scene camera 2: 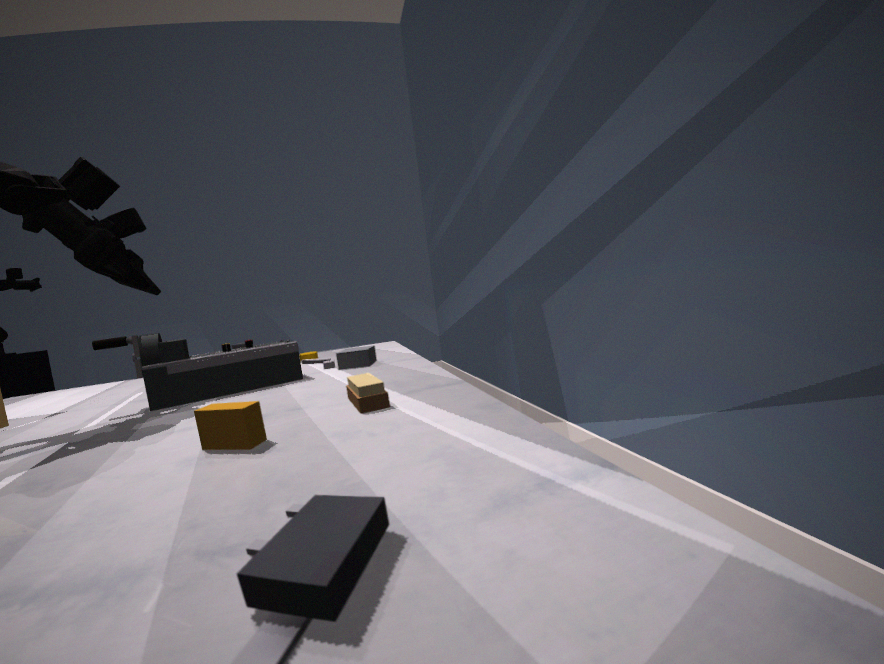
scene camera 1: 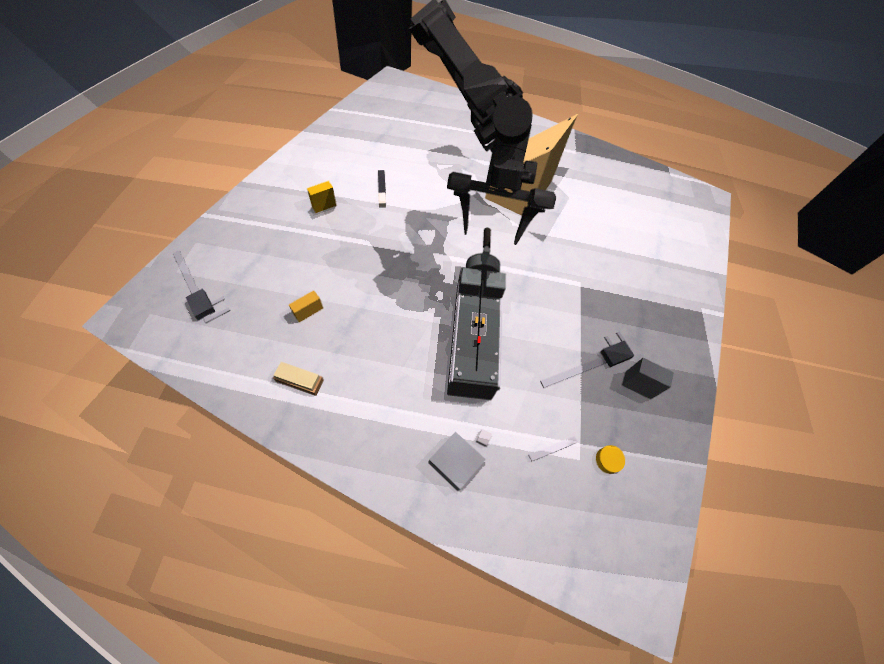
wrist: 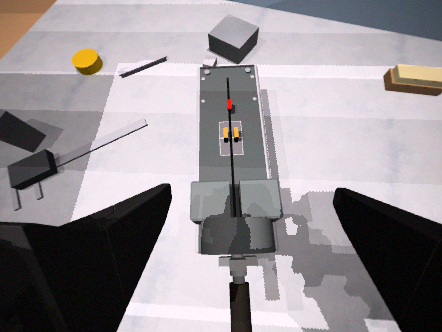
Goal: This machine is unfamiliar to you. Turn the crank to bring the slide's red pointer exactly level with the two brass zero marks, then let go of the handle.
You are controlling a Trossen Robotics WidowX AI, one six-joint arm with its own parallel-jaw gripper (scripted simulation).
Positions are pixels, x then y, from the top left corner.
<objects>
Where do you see a tan slab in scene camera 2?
At 367,393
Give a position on a tan slab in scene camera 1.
At 286,374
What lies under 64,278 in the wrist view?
My gripper.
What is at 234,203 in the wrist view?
A slide machine.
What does my gripper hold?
Nothing.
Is my gripper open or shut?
Open.
</objects>
